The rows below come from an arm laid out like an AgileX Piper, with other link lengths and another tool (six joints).
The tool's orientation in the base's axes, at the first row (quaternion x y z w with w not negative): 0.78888 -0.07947 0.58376 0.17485
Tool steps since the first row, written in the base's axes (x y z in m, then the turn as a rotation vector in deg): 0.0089 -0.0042 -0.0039 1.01 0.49 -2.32; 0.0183 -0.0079 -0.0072 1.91 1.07 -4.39; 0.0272 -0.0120 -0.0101 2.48 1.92 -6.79; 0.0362 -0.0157 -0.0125 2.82 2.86 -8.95
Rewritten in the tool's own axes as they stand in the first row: -0.0013 0.0002 0.0105 -1.85 -1.21 1.32; -0.0019 0.0000 0.0211 -3.50 -2.42 2.44; -0.0022 0.0003 0.0313 -5.53 -3.84 3.25; -0.0020 0.0003 0.0413 -7.40 -5.22 3.77
